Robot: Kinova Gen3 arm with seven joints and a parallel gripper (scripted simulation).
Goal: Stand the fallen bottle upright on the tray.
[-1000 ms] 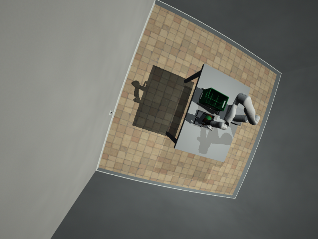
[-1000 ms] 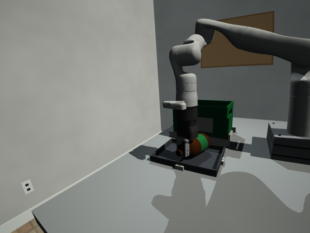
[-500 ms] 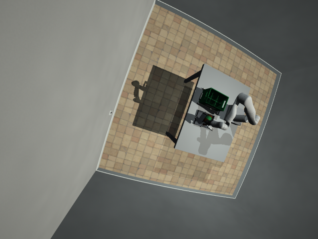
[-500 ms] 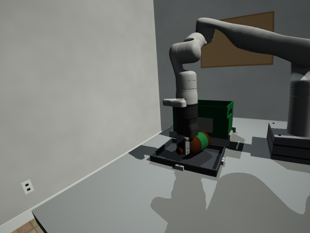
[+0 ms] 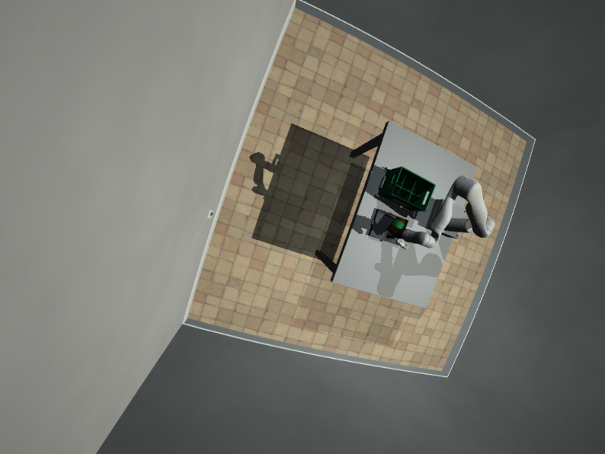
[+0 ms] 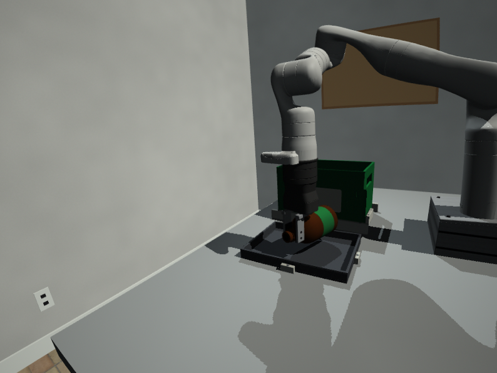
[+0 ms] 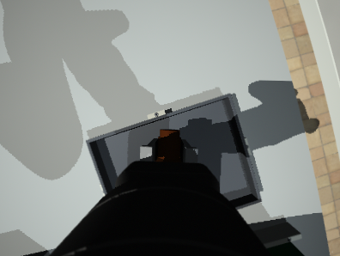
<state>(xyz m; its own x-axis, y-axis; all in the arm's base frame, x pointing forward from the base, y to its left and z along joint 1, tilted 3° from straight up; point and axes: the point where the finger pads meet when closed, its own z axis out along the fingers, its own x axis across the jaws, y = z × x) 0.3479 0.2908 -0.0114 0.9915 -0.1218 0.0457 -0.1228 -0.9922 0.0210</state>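
My gripper is now 50 mm to the left of the brown bottle, 10 mm past it and 10 mm above it. Also, from my hand: green crate 300 mm to the right, 80 mm ahead, 10 mm above; black tray 60 mm below, 50 mm to the right.
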